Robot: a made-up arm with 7 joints. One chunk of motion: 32 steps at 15 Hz.
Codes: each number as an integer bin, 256 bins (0 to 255) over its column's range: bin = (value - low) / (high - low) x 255, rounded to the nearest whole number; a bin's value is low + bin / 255 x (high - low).
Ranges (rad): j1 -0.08..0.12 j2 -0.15..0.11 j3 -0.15..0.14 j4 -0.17..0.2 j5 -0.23..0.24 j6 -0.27..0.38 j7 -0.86..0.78
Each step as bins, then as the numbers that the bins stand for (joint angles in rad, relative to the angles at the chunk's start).
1 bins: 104 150 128 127 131 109 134
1 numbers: 0.0016 0.0029 -0.0044 0.0143 0.0115 0.0078 0.0018
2 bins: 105 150 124 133 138 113 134
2 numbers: 0.0024 0.0029 -0.0090 0.0230 0.0244 0.0180 0.0018
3 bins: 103 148 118 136 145 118 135
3 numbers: 0.0008 0.0009 -0.0158 0.0273 0.0373 0.0308 0.0082
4 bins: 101 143 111 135 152 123 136
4 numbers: -0.0008 -0.0042 -0.0238 0.0259 0.0502 0.0435 0.0147
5 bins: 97 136 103 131 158 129 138
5 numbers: -0.0039 -0.0113 -0.0329 0.0201 0.0612 0.0588 0.0275
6 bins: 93 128 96 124 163 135 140
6 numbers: -0.0071 -0.0195 -0.0408 0.0099 0.0704 0.0741 0.0404
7 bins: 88 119 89 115 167 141 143
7 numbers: -0.0110 -0.0287 -0.0488 -0.0031 0.0778 0.0894 0.0597
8 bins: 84 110 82 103 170 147 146
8 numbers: -0.0141 -0.0378 -0.0567 -0.0205 0.0833 0.1047 0.0790
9 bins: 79 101 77 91 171 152 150
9 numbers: -0.0180 -0.0470 -0.0624 -0.0380 0.0852 0.1175 0.1047
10 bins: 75 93 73 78 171 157 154
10 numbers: -0.0212 -0.0552 -0.0670 -0.0568 0.0852 0.1302 0.1304
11 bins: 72 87 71 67 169 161 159
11 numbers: -0.0235 -0.0613 -0.0693 -0.0728 0.0815 0.1404 0.1626
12 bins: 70 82 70 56 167 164 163
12 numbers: -0.0251 -0.0664 -0.0704 -0.0887 0.0778 0.1480 0.1883
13 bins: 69 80 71 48 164 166 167
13 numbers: -0.0259 -0.0684 -0.0693 -0.1004 0.0723 0.1531 0.2140
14 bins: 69 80 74 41 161 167 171
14 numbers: -0.0259 -0.0684 -0.0658 -0.1105 0.0667 0.1557 0.2398
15 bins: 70 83 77 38 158 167 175
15 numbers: -0.0251 -0.0654 -0.0624 -0.1149 0.0612 0.1557 0.2655
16 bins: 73 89 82 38 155 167 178
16 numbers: -0.0227 -0.0593 -0.0567 -0.1149 0.0557 0.1557 0.2848
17 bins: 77 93 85 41 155 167 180
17 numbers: -0.0196 -0.0552 -0.0533 -0.1105 0.0557 0.1557 0.2976
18 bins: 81 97 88 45 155 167 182
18 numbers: -0.0165 -0.0511 -0.0499 -0.1047 0.0557 0.1557 0.3105
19 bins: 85 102 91 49 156 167 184
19 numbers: -0.0133 -0.0460 -0.0465 -0.0989 0.0575 0.1557 0.3234
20 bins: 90 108 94 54 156 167 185
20 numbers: -0.0094 -0.0399 -0.0431 -0.0916 0.0575 0.1557 0.3298
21 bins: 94 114 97 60 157 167 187
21 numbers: -0.0063 -0.0338 -0.0397 -0.0829 0.0594 0.1557 0.3427
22 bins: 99 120 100 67 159 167 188
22 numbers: -0.0024 -0.0276 -0.0363 -0.0728 0.0631 0.1557 0.3491
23 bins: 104 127 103 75 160 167 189
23 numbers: 0.0016 -0.0205 -0.0329 -0.0612 0.0649 0.1557 0.3555
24 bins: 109 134 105 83 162 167 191
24 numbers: 0.0055 -0.0134 -0.0306 -0.0496 0.0686 0.1557 0.3684
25 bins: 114 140 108 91 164 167 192
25 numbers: 0.0094 -0.0073 -0.0272 -0.0380 0.0723 0.1557 0.3748
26 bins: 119 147 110 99 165 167 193
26 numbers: 0.0133 -0.0001 -0.0249 -0.0264 0.0741 0.1557 0.3813
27 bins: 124 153 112 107 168 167 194
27 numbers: 0.0173 0.0060 -0.0226 -0.0147 0.0796 0.1557 0.3877
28 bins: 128 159 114 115 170 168 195
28 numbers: 0.0204 0.0121 -0.0204 -0.0031 0.0833 0.1582 0.3941
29 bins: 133 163 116 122 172 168 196
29 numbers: 0.0243 0.0162 -0.0181 0.0070 0.0870 0.1582 0.4005
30 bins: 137 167 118 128 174 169 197
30 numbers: 0.0275 0.0203 -0.0158 0.0157 0.0907 0.1608 0.4070
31 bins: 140 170 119 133 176 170 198
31 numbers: 0.0298 0.0233 -0.0147 0.0230 0.0944 0.1633 0.4134
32 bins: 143 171 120 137 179 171 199
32 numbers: 0.0322 0.0244 -0.0135 0.0288 0.0999 0.1659 0.4198
